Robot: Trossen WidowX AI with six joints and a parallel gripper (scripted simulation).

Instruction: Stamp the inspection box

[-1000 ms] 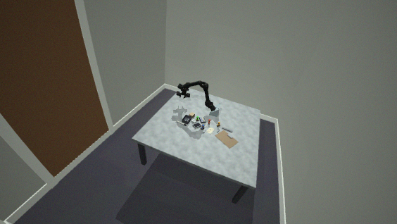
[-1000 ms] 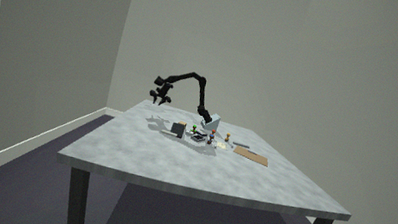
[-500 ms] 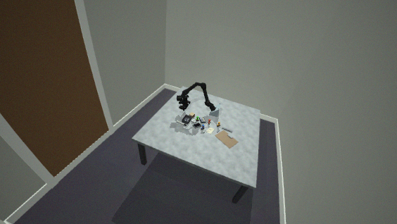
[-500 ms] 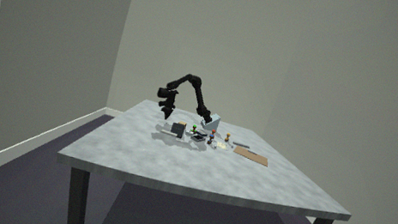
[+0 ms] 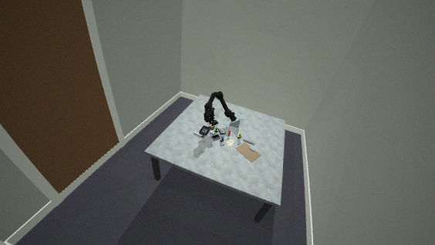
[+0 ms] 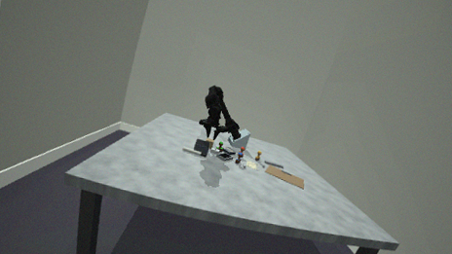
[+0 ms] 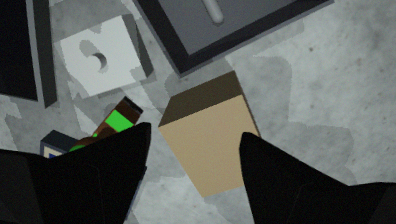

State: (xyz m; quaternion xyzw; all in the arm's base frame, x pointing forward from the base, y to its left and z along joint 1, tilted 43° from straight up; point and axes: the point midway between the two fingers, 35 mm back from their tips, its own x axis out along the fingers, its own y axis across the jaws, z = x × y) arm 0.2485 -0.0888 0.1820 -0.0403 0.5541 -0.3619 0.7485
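The tan box lies 3 cm behind my gripper tip and 4 cm below it. Also, from my gripper tip: red stamp 3 cm behind, 22 cm to the left, 4 cm below; dark tray 8 cm ahead, 4 cm to the right, 5 cm below; green stamp 7 cm to the left, 4 cm below.
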